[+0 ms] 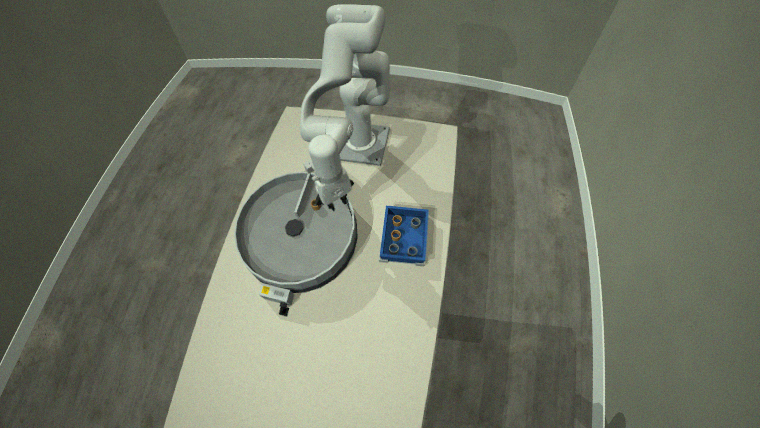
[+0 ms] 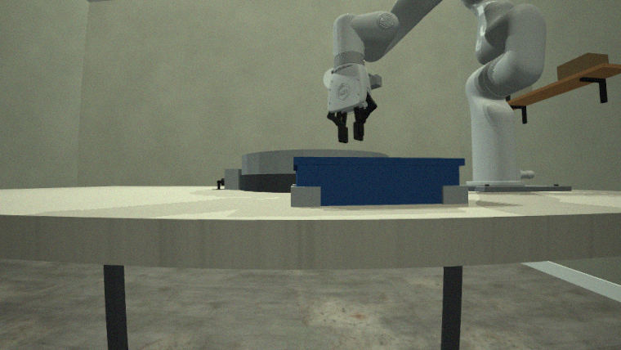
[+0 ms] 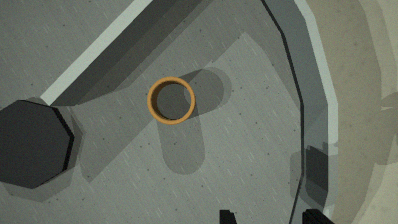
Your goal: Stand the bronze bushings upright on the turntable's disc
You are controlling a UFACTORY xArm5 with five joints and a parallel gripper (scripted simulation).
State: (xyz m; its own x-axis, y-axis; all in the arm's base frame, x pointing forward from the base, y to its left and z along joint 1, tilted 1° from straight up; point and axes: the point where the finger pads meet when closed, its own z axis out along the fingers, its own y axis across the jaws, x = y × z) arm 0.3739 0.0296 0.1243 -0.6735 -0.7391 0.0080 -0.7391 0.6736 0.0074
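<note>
Now: the blue crate 23 cm to the left of my hand, 11 cm below it and 2 cm ahead of it. Also, from my hand: grey turntable disc: 14 cm to the right, 9 cm below, 9 cm ahead.
</note>
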